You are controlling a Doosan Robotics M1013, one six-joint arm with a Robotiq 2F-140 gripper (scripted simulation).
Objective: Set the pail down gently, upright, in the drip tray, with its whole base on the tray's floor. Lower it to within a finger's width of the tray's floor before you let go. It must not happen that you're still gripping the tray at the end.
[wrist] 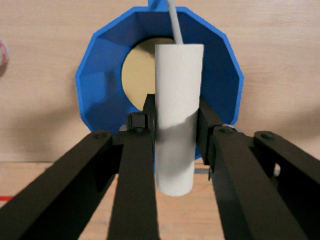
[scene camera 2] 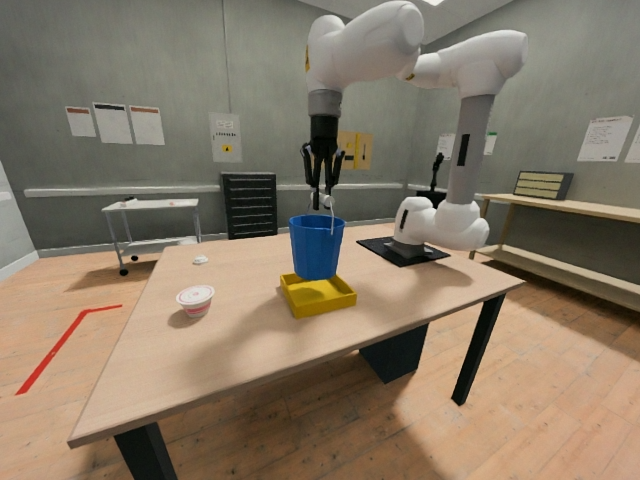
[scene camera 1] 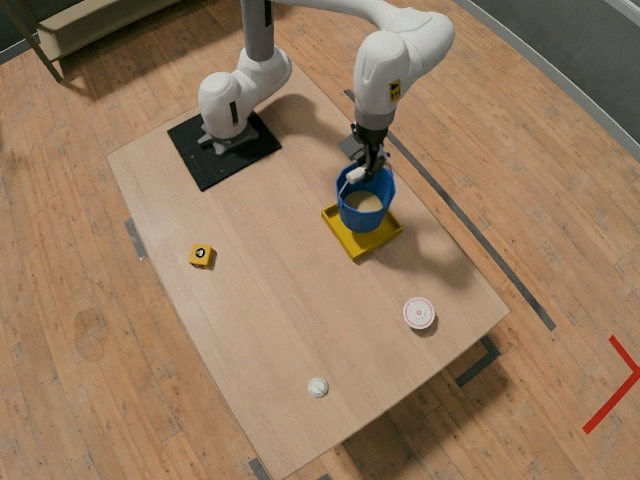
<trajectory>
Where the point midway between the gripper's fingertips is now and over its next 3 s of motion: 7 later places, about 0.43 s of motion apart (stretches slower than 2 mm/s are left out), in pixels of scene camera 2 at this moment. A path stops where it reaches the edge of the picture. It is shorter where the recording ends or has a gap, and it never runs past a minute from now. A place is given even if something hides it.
The gripper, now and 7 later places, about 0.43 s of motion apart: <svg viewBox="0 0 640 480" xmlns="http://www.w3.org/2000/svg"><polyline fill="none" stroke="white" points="321,209 322,209 323,209 323,210 323,212 322,216 322,220 322,224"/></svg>
</trajectory>
